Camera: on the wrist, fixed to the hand. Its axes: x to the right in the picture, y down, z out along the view.
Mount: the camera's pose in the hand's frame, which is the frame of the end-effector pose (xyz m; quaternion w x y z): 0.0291 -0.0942 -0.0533 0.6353 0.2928 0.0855 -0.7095
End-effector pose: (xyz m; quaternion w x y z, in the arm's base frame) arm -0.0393 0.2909 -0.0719 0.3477 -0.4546 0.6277 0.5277
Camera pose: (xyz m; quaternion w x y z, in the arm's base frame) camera 0.0413 0.2300 -0.1205 0.6747 -0.6774 0.2605 -0.1341
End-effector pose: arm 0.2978 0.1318 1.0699 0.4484 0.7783 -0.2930 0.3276
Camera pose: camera 0.3731 0.2147 1.0651 0.3145 0.8056 0.5003 0.0423
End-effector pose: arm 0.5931 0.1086 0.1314 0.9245 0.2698 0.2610 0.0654
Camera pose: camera 0.5885 0.0613 0.0299 0.5324 0.2513 0.4554 -0.6678
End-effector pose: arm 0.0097 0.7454 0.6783 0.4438 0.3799 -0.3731 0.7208
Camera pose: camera 0.0759 0.8333 0.6997 0.7140 0.5744 0.2815 0.2848
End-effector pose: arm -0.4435 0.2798 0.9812 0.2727 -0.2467 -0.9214 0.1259
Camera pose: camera -0.4710 0.2205 1.0722 0.4136 0.5661 -0.7002 0.1352
